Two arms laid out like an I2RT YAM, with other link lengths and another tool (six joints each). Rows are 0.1 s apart.
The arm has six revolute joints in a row. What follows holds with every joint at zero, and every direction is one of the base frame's.
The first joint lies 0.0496 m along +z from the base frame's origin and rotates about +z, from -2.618 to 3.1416 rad.
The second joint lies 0.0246 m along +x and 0.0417 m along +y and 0.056 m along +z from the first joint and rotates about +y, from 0 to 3.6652 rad.
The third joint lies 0.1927 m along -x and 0.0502 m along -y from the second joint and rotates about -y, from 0 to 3.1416 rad.
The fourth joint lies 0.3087 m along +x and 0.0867 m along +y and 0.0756 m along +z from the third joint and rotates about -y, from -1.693 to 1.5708 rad.
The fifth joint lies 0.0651 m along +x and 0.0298 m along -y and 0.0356 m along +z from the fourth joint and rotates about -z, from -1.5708 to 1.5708 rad.
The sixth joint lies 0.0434 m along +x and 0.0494 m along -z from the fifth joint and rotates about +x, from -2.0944 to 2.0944 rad.
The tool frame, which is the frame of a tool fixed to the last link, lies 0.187 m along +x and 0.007 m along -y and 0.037 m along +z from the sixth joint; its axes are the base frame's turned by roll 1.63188, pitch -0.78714 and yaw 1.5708 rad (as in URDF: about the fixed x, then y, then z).
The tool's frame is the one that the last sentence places.
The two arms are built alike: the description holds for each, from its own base.
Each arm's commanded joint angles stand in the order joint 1, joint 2, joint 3, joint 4, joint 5, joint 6.
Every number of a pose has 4 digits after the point. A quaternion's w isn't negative.
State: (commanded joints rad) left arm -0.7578 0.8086 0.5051 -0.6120 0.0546 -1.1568; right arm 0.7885 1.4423 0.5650 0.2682 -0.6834 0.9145
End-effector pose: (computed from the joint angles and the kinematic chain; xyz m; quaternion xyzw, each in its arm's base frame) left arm 0.3333 -0.2233 -0.0059 0.8000 0.5215 0.0296 0.2952; right arm 0.2155 0.4549 -0.0413 -0.7262 -0.4242 -0.2459 0.4820
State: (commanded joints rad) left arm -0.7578 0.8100 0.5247 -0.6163 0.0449 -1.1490; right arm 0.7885 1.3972 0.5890 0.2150 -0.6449 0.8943
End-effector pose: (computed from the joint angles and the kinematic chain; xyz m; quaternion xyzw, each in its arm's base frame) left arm 0.3374 -0.2244 0.0030 0.7996 0.5186 0.0369 0.3005; right arm 0.2279 0.4568 -0.0228 -0.7263 -0.4271 -0.2666 0.4679
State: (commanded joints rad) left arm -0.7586 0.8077 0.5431 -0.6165 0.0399 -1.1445; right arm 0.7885 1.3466 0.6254 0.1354 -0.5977 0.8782
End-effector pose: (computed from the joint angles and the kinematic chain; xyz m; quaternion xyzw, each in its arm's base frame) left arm 0.3413 -0.2271 0.0133 0.7981 0.5153 0.0422 0.3093; right arm 0.2415 0.4570 -0.0014 -0.7312 -0.4262 -0.2848 0.4502
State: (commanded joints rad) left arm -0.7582 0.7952 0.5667 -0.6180 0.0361 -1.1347; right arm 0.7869 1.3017 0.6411 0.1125 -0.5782 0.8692
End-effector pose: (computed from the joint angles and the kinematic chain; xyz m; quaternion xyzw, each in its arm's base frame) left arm 0.3463 -0.2307 0.0303 0.7958 0.5089 0.0497 0.3244; right arm 0.2501 0.4589 0.0219 -0.7238 -0.4278 -0.3072 0.4458
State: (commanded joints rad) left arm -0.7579 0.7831 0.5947 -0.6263 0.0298 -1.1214; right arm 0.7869 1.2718 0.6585 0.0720 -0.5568 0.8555
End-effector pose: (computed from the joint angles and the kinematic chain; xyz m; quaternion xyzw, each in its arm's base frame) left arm 0.3507 -0.2331 0.0483 0.7942 0.5017 0.0587 0.3377; right arm 0.2553 0.4580 0.0352 -0.7236 -0.4295 -0.3178 0.4369
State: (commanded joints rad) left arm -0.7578 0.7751 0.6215 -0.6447 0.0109 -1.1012; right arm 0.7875 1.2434 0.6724 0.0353 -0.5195 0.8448
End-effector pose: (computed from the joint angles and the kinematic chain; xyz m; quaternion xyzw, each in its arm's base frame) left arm 0.3546 -0.2314 0.0625 0.7950 0.4955 0.0730 0.3422; right arm 0.2628 0.4549 0.0461 -0.7274 -0.4275 -0.3310 0.4227
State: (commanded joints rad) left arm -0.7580 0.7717 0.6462 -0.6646 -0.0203 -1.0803; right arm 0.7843 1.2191 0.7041 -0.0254 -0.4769 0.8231
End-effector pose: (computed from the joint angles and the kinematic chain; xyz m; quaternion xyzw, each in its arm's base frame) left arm 0.3593 -0.2266 0.0738 0.7957 0.4920 0.0918 0.3412; right arm 0.2730 0.4502 0.0593 -0.7333 -0.4268 -0.3436 0.4026
